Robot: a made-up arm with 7 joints.
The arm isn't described. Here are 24 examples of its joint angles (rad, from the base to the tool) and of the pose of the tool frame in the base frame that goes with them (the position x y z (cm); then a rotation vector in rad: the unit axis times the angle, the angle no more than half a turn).
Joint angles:
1: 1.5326 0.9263 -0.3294 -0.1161 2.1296 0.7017 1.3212
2: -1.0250 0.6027 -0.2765 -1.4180 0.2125 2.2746 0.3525
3: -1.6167 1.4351 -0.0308 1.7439 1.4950 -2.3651 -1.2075
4: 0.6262 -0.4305 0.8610 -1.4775 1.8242 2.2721 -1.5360
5: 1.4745 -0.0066 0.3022 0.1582 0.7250 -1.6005 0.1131
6: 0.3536 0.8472 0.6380 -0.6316 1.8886 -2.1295 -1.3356
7: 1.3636 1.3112 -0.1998 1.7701 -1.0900 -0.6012 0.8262
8: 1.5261 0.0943 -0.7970 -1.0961 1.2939 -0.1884 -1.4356
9: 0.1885 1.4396 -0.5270 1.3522 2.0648 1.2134 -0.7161
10: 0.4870 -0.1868 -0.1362 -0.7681 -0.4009 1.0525 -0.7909
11: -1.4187 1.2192 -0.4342 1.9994 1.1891 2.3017 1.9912
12: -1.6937 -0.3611 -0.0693 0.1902 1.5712 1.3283 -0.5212
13: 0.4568 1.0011 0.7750 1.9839 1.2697 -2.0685 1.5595
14: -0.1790 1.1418 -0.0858 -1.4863 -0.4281 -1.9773 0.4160
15: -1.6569 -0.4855 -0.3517 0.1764 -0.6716 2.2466 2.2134
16: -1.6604 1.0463 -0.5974 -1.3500 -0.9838 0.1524 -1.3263
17: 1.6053 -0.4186 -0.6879 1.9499 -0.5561 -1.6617 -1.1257
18: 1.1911 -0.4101 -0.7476 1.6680 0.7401 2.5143 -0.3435
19: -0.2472 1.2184 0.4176 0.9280 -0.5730 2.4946 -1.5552
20: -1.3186 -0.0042 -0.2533 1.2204 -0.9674 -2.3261 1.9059
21: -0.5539 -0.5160 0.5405 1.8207 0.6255 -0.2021 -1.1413
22: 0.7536 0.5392 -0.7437 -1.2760 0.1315 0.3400 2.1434
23: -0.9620 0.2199 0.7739 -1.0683 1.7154 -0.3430 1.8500
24: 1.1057 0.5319 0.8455 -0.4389 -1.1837 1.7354 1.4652
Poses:
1: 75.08 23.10 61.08 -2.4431 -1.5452 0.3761
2: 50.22 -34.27 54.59 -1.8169 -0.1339 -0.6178
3: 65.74 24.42 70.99 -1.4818 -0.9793 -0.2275
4: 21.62 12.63 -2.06 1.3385 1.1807 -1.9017
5: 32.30 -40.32 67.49 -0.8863 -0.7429 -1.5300
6: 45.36 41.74 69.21 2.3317 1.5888 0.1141
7: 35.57 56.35 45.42 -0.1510 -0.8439 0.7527
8: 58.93 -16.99 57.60 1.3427 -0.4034 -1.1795
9: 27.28 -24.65 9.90 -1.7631 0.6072 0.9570
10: 27.04 -6.15 104.03 0.7080 -1.6249 -0.7368
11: -31.11 57.04 54.20 0.5187 -0.9120 1.5876
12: 42.15 -11.61 7.85 0.7376 0.3129 -1.9074
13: 27.63 -0.17 110.57 2.6081 0.7248 0.7423
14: 1.89 -9.18 6.27 -1.2050 0.5800 1.8121
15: 39.80 3.47 112.63 2.4095 0.0054 0.4902
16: 27.29 67.00 56.89 -1.0296 -2.1416 0.7285
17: 45.29 50.70 41.02 1.4319 1.2961 -0.2289
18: -14.65 -25.57 17.96 -0.2694 0.5258 -2.4315
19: -8.03 62.18 80.98 1.0434 1.0810 1.2188
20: 12.08 72.75 33.03 0.7180 2.1498 -0.8391
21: 60.04 -0.74 50.10 1.7356 0.0204 -1.1303
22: 3.79 -45.18 45.84 -1.4831 0.3992 -1.8374
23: 15.27 10.18 111.37 0.0226 -2.1154 -1.2159
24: 0.13 53.00 93.68 0.9785 2.9211 0.3251
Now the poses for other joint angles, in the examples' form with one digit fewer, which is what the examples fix.
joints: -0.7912 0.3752 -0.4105 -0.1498 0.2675 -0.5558 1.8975
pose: -39.0 3.6 64.6 1.713 -1.638 1.780
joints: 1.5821 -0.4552 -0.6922 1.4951 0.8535 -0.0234 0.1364
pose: 4.8 37.1 95.3 1.219 -1.192 0.766
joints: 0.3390 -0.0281 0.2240 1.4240 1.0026 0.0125 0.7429
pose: 52.2 38.3 30.3 -0.756 -0.736 0.398
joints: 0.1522 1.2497 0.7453 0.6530 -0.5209 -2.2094 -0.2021
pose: -38.2 -8.1 66.5 0.629 0.973 2.756
